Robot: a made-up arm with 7 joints.
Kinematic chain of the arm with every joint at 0, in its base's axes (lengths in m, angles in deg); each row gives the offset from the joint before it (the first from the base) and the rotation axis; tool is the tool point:
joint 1: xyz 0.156 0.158 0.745 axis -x
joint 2: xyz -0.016 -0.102 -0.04 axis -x
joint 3: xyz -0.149 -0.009 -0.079 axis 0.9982 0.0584 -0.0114
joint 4: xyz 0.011 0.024 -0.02 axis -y
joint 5: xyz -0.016 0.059 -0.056 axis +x
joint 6: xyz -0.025 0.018 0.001 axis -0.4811 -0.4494 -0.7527
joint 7: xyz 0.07 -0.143 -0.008 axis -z
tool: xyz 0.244 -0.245 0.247
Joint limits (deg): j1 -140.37..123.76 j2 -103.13..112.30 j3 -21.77..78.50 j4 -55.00..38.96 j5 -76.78..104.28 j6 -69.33..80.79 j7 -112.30..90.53
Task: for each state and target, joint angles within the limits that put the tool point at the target. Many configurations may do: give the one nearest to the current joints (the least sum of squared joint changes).
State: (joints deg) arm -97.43 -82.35 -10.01 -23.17 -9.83 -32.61 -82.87
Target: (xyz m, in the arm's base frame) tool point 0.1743 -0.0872 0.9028
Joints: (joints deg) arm -91.90 -72.23 -15.87 -22.51 -20.84 -35.78 -111.12
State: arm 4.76 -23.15 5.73 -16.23 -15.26 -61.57 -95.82
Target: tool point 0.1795 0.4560 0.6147
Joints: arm 10.47 -15.70 -1.20 -21.13 -25.55 -65.00 -99.65
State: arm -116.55 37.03 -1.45 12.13 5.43 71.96 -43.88
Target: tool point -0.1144 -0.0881 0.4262
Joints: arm -96.32 37.28 12.35 8.49 22.98 65.29 -26.67
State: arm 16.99 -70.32 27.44 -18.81 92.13 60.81 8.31
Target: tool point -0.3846 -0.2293 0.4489
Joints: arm 31.62 -43.87 14.00 -25.35 88.25 68.15 12.40
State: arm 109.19 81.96 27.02 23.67 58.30 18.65 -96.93
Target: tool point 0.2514 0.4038 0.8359
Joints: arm 116.29 82.35 31.51 17.77 66.08 19.25 -77.90
